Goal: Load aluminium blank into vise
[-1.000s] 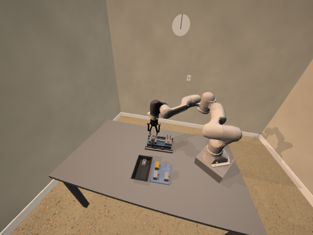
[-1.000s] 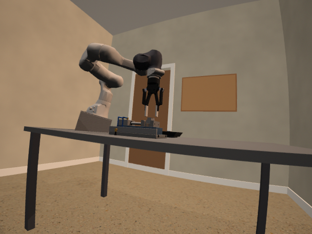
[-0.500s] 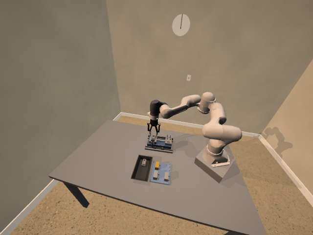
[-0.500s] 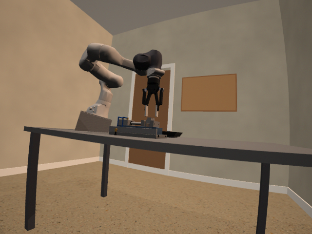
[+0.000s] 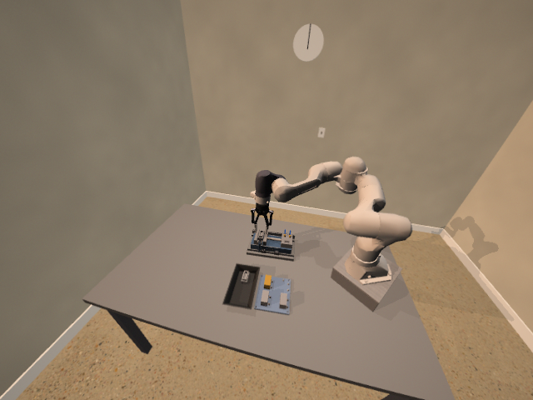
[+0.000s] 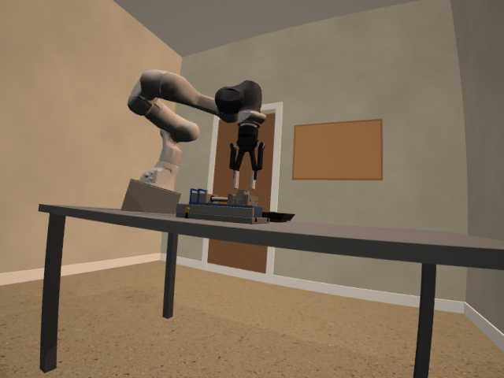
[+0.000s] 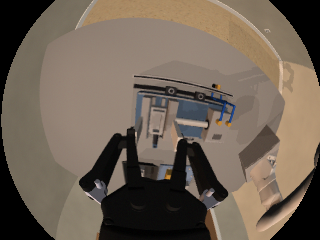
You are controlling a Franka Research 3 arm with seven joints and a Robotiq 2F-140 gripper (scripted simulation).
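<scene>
Now: the vise 11 cm below my hand and 7 cm behind it. Also, from my hand: brass blank (28 cm to the left, 13 cm below, 8 cm behind).
</scene>
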